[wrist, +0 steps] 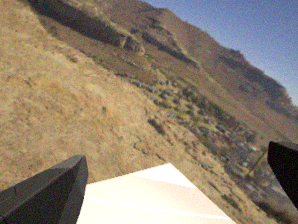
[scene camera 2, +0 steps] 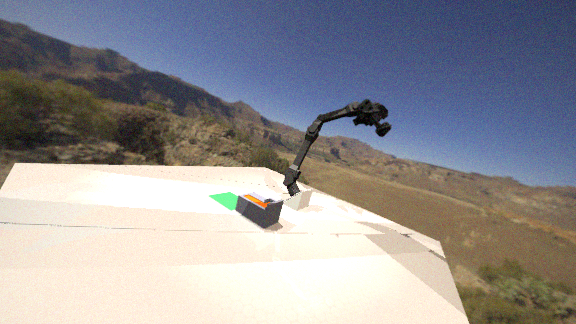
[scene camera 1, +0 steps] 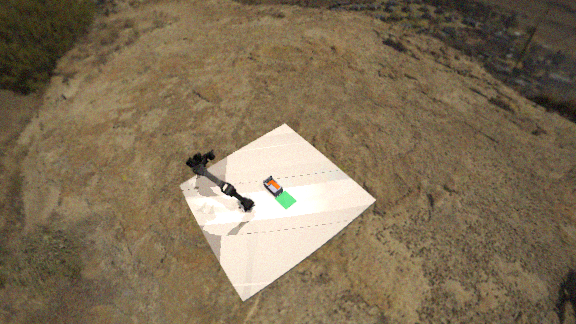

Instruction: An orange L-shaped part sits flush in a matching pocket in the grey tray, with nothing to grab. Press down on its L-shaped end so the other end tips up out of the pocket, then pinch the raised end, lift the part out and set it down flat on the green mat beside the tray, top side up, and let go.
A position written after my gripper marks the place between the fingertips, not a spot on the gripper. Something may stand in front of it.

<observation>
My gripper [scene camera 2: 385,118] is open, holding nothing.
My gripper is seen too in the wrist view [wrist: 179,158].
</observation>
